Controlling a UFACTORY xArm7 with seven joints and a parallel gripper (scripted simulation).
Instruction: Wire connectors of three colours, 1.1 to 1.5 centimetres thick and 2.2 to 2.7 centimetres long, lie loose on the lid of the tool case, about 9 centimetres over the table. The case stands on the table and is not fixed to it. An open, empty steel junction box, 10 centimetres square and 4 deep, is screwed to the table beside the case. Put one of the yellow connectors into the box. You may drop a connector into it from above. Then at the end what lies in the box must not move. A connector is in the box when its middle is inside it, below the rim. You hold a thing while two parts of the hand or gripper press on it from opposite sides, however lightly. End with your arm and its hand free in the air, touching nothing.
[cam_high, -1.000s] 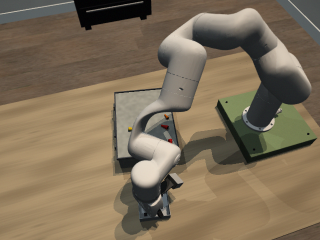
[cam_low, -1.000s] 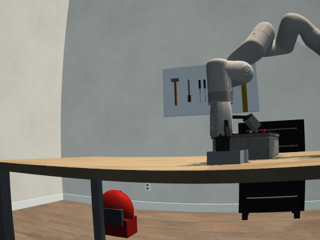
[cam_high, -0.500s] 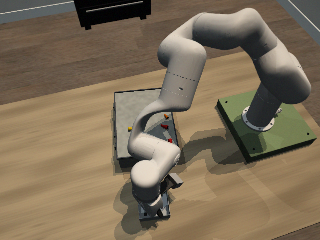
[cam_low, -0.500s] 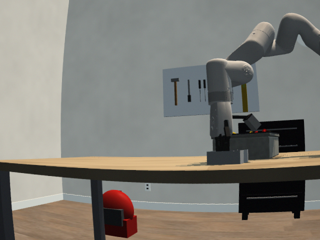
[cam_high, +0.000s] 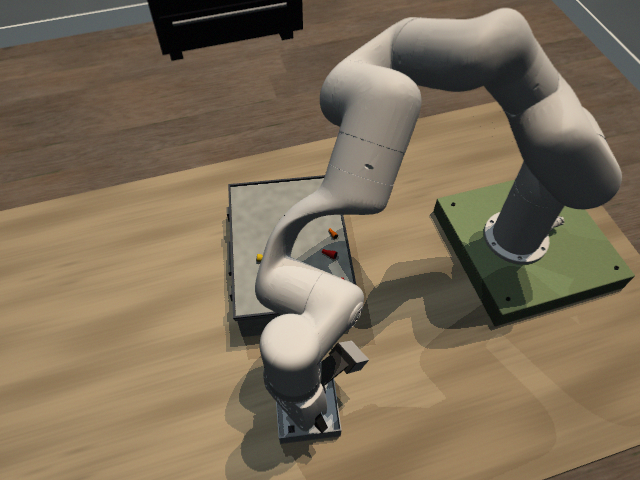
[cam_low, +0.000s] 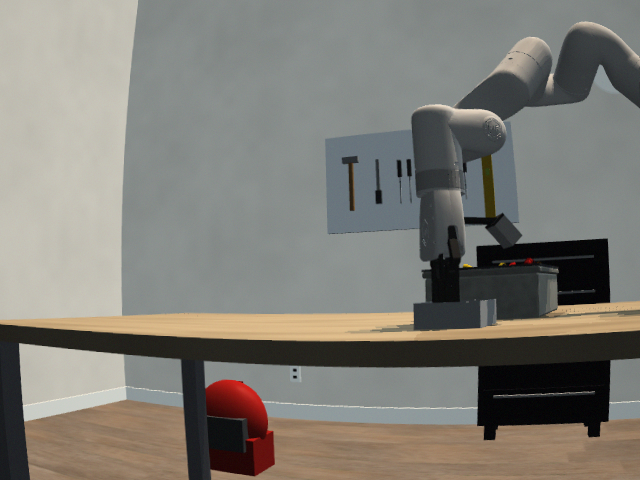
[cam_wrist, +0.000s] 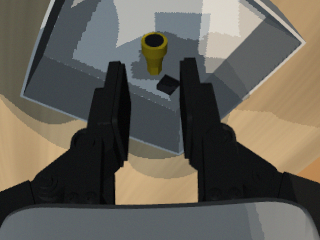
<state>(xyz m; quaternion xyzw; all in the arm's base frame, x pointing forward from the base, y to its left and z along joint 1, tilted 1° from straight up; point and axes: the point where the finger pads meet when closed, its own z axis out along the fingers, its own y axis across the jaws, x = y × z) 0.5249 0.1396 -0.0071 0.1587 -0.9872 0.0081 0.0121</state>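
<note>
My gripper is now 50 mm above the steel junction box, 20 mm past it and 10 mm to the left of it. From my hand the other things lie so: tool case: 290 mm to the right, 100 mm behind, 20 mm above; orange connector: 260 mm to the right, 180 mm behind, 50 mm above.
</note>
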